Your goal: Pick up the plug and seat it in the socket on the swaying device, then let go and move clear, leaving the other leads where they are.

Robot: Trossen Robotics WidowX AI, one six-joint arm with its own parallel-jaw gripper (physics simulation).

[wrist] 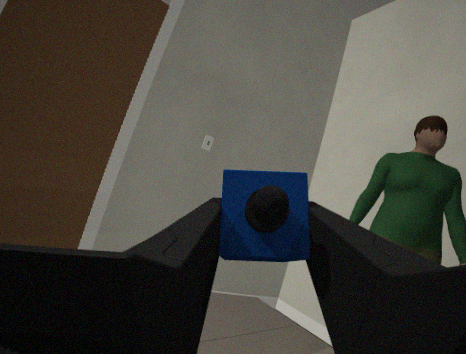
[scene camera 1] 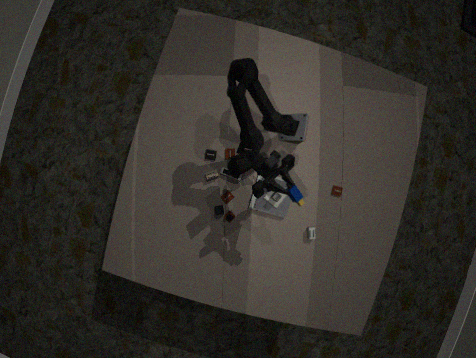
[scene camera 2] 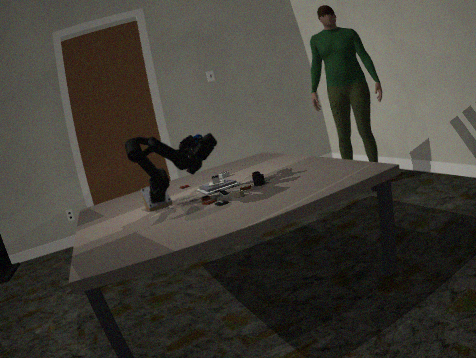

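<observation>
The plug (scene camera 1: 296, 194) (scene camera 2: 198, 136) (wrist: 265, 247) is a blue block with a yellow tip in scene camera 1; its blue back with a round black boss faces the wrist view. My gripper (scene camera 1: 293, 190) (wrist: 261, 210) is shut on it, one finger on each side. The plug is held up in the air above the table, pointing away from the wrist. The device (scene camera 1: 272, 212) (scene camera 2: 204, 190), a flat grey plate carrying a whitish block, lies beneath the gripper, partly hidden by it in scene camera 1. The socket opening cannot be made out. The plug is apart from the device.
Around the device lie small pieces: a dark one (scene camera 1: 210, 155), a beige one (scene camera 1: 212, 176), an orange one (scene camera 1: 227, 196) and a white one (scene camera 1: 312, 233). A red piece (scene camera 1: 337, 191) lies farther right. A black object (scene camera 2: 258, 178) stands beyond the device. A person (scene camera 2: 340, 65) stands behind the table.
</observation>
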